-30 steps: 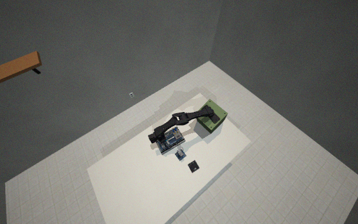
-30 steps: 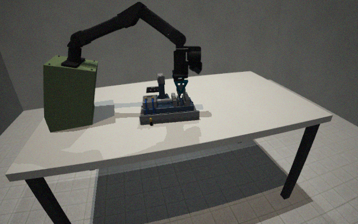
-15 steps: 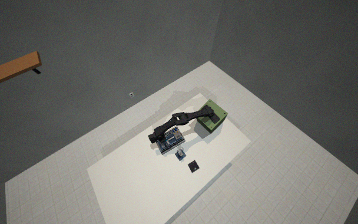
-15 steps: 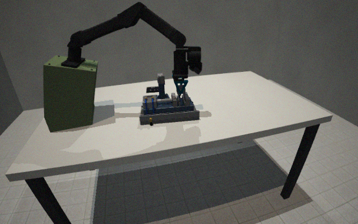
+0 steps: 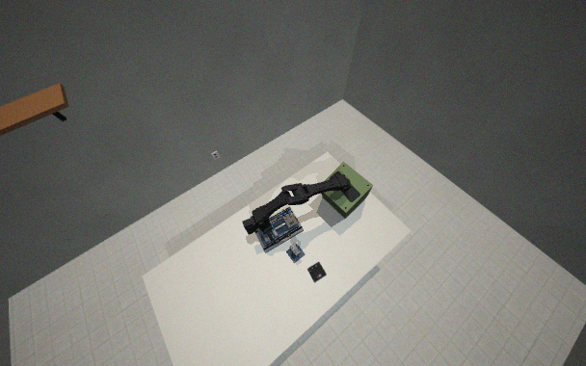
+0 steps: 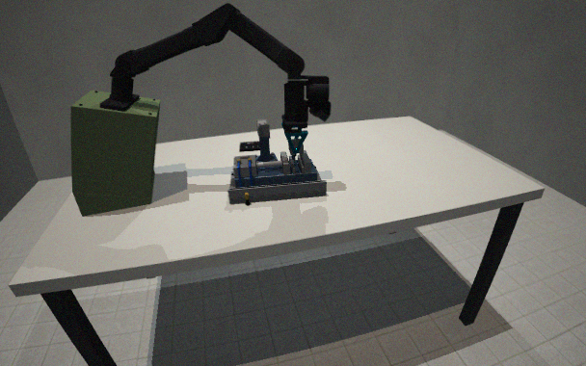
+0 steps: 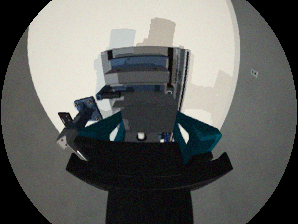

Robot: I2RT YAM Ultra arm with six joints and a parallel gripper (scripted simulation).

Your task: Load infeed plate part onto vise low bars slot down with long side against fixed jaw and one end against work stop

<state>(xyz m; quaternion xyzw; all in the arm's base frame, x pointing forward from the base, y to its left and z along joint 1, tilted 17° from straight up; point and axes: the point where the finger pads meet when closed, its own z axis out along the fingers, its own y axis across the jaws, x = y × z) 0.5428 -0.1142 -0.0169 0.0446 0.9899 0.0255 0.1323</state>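
The grey block part lies 10 mm below my hand. The rest, counted from my hand: cylinder rod: 80 mm behind, 30 mm to the left, 60 mm below; air cylinder: 160 mm behind, 30 mm to the left, 60 mm below; vise: 60 mm behind, 30 mm to the left, 100 mm below.
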